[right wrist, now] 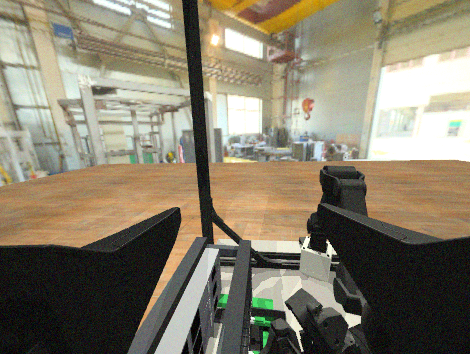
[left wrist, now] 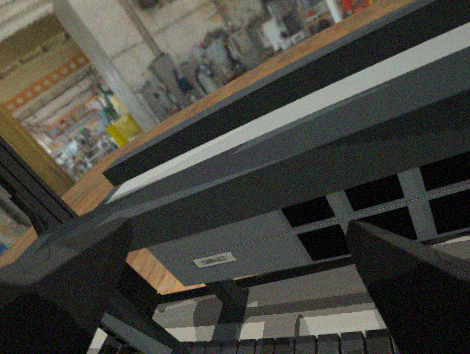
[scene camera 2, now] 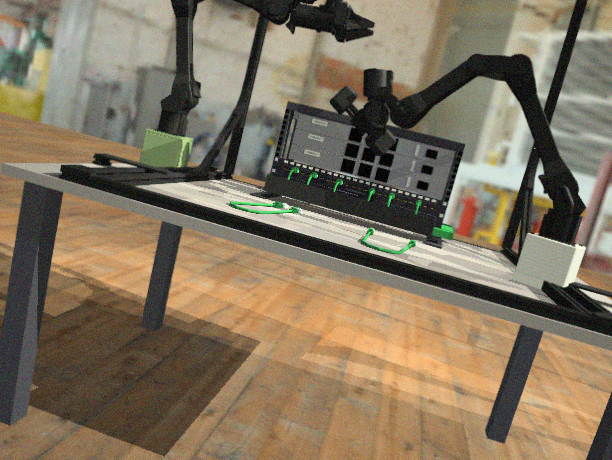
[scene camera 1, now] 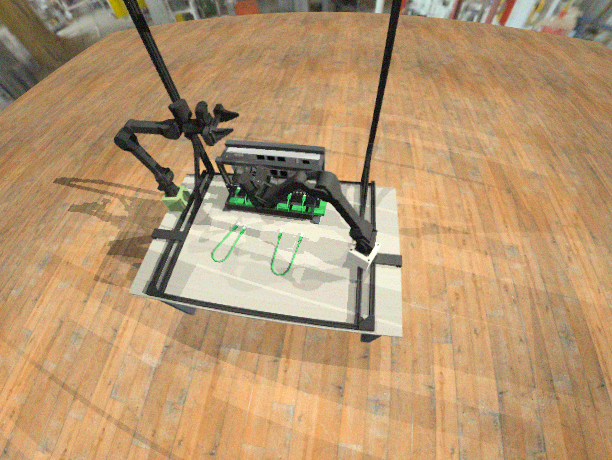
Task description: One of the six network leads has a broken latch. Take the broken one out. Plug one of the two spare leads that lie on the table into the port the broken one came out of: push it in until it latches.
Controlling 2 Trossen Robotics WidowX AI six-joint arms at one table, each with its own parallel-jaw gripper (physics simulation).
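Frame: origin at the left arm's base, x ahead, y left, z up, level; metres.
Seen in the pictures: left gripper, fingertip midpoint: [left wrist: 241,229] [scene camera 2: 354,125]; right gripper, fingertip midpoint: [right wrist: 248,211] [scene camera 2: 373,29] [scene camera 1: 236,121]; left arm's base, link origin: [right wrist: 317,245] [scene camera 2: 556,240] [scene camera 1: 364,247]; right arm's base, link origin: [scene camera 2: 170,133] [scene camera 1: 172,192].
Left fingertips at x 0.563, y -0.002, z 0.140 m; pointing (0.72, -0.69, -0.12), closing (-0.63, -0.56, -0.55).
Pixels of each thing's top centre, then the offset from my left fingertips to it. "spot": a spot on its surface instead.
- spare lead, surface spot: [scene camera 2: 265,212] spot: 0.062 m back, 0.339 m left, 0.238 m down
- rack, top centre: [left wrist: 328,109] [right wrist: 220,347] [scene camera 2: 374,122] [scene camera 1: 265,160] 0.028 m back, 0.048 m right, 0.020 m up
Six green network leads, among them one [scene camera 2: 338,184], are plugged in a row into the dark panel [scene camera 2: 320,194] low on the rack. Which has a broken latch cannot be told. One spare lead [scene camera 1: 218,261] [scene camera 2: 265,212] lies in a loop on the table at the left. The other spare lead [scene camera 1: 281,274] [scene camera 2: 390,251] lies to its right. My left gripper [left wrist: 241,229] is open and empty, in front of the rack's upper faceplates; its fingertips are hidden in both scene views. My right gripper [scene camera 1: 233,123] [scene camera 2: 372,28] [right wrist: 248,211] is open and empty, high above the rack's left end.
The rack [scene camera 1: 275,146] [scene camera 2: 425,140] stands at the table's back, with square openings in its faceplates. A green block [scene camera 2: 442,231] is at its lower right. A pale green arm base [scene camera 1: 176,200] [scene camera 2: 165,150] and a white arm base [scene camera 1: 364,254] [scene camera 2: 547,260] stand at the sides. Black posts rise behind.
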